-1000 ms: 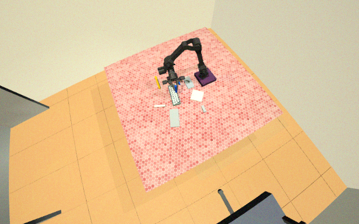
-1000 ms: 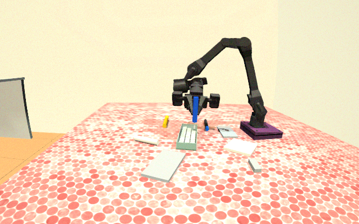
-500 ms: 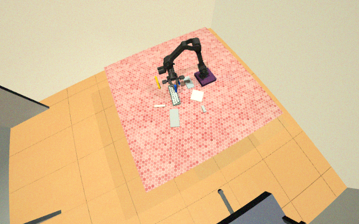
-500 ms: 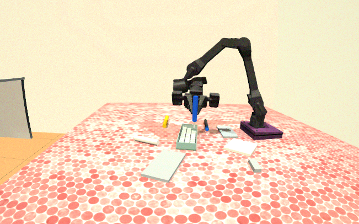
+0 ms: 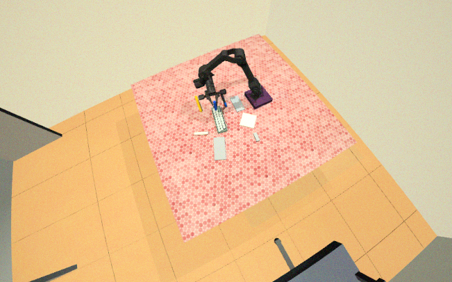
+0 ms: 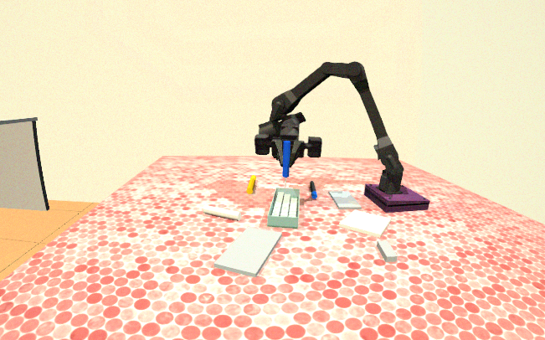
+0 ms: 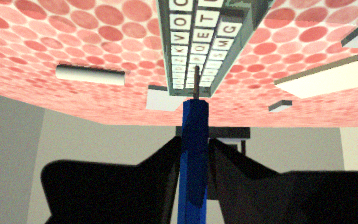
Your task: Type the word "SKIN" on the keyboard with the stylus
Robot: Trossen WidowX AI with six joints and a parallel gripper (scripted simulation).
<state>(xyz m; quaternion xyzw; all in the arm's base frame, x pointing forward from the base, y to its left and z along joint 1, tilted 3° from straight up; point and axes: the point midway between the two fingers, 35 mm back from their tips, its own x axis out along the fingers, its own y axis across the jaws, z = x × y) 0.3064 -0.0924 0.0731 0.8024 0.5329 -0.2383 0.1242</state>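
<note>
My gripper tip is 110 mm past the blue-and-black pen, 50 mm to the left of it and 100 mm above it. Also, from my gripper tip: stylus: 10 mm below; then yellow marker: 50 mm ahead, 170 mm to the right, 100 mm below; then white cylinder: 170 mm ahead, 50 mm to the left, 100 mm below.
</note>
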